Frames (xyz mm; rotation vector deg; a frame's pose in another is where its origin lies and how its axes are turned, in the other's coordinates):
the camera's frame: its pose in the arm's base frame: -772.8 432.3 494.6 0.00 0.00 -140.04
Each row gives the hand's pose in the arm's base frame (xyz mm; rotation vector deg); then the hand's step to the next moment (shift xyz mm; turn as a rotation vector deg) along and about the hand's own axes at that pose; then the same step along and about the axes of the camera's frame.
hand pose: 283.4 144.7 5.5 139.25 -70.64 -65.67
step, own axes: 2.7 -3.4 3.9 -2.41 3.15 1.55
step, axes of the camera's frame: -0.7 -0.4 -5.8 2.93 -2.54 1.76
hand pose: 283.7 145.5 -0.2 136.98 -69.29 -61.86
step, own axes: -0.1 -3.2 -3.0 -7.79 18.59 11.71
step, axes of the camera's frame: -4.2 1.2 0.5 19.86 -10.95 5.39
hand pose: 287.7 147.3 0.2 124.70 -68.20 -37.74
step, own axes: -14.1 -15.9 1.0 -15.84 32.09 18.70
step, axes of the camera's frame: -13.6 -13.4 -9.4 32.85 -20.88 10.74
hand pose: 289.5 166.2 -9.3 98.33 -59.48 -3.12
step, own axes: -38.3 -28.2 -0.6 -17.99 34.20 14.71
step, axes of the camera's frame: -12.3 -24.5 -38.9 30.53 -24.58 13.17
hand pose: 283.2 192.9 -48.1 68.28 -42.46 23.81
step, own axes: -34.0 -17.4 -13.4 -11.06 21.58 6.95
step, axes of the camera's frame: 0.3 -12.8 -38.4 17.19 -16.60 8.09
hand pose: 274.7 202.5 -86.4 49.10 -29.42 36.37
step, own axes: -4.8 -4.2 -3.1 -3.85 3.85 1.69
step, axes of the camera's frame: 0.6 0.8 -7.0 4.73 -3.14 0.49
